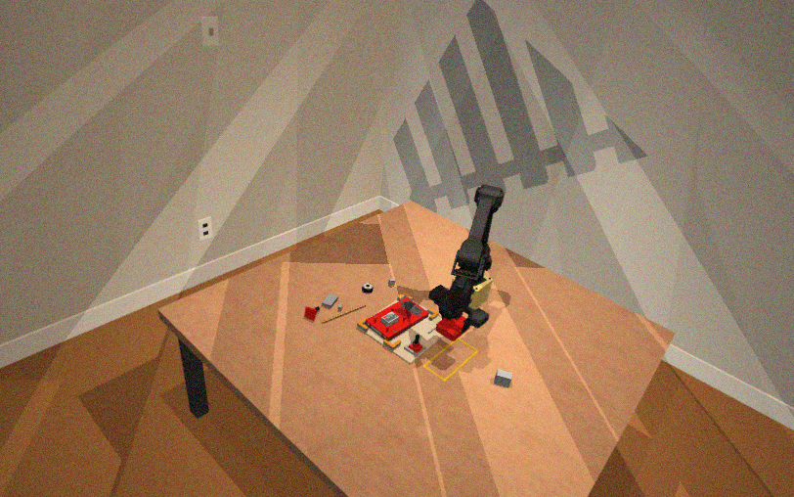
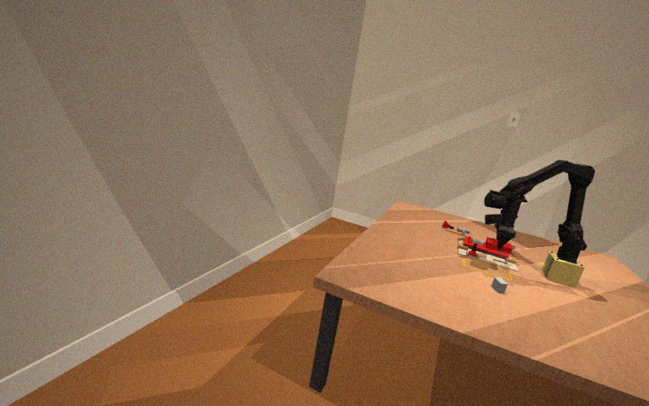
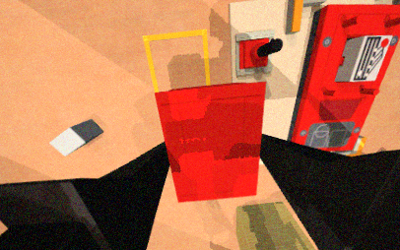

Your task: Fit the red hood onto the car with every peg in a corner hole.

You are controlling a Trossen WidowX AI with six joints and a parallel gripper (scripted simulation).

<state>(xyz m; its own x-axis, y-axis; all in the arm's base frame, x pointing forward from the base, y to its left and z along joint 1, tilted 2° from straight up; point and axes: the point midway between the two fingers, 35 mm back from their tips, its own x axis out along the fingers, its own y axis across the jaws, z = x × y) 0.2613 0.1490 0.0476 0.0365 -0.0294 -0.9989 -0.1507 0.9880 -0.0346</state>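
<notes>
My gripper tip is 9 cm short of the grey engine block, 19 cm to the left of it and 8 cm above it. The rest, counted from my gripper tip: red hood (1 cm above); then grey cube (5 cm behind, 19 cm to the left, 8 cm below); then jig (5 cm ahead, 17 cm to the right, 9 cm below).
</notes>
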